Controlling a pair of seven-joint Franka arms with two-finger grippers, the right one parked.
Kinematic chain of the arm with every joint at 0, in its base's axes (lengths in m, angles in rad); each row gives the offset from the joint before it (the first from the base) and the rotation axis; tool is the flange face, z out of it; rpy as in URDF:
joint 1: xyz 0 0 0.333 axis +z
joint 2: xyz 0 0 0 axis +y
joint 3: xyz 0 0 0.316 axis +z
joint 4: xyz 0.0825 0 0 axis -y
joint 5: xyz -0.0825 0 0.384 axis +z
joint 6: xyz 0 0 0 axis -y
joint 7: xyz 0.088 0 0 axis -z
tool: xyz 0 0 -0.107 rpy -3.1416 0 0
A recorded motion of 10 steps. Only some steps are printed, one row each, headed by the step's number.
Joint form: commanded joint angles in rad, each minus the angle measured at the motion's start. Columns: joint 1, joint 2, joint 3, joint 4, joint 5, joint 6, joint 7.
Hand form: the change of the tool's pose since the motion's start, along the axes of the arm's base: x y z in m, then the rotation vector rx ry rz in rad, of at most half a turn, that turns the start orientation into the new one. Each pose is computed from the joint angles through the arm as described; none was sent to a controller.
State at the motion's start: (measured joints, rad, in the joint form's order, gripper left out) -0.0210 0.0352 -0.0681 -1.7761 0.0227 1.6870 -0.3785
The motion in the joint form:
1: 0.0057 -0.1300 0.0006 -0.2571 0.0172 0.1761 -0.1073
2: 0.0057 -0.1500 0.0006 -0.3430 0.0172 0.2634 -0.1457
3: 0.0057 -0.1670 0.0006 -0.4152 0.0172 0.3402 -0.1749
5: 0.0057 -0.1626 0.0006 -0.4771 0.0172 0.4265 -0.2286
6: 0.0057 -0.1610 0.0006 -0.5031 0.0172 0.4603 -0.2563
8: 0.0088 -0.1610 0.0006 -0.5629 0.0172 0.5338 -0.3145
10: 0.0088 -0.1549 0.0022 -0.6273 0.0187 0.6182 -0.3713
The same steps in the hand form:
1: -0.0399 0.0065 -0.0365 0.0296 -0.0548 0.1028
2: -0.0488 0.0069 -0.0593 0.0299 -0.0774 0.1382
3: -0.0572 0.0073 -0.0778 0.0285 -0.0997 0.1649
5: -0.0616 0.0074 -0.1010 0.0266 -0.1209 0.2158
6: -0.0642 0.0075 -0.1107 0.0262 -0.1277 0.2424
8: -0.0718 0.0094 -0.1311 0.0251 -0.1424 0.3015
10: -0.0807 0.0107 -0.1549 0.0230 -0.1571 0.3565

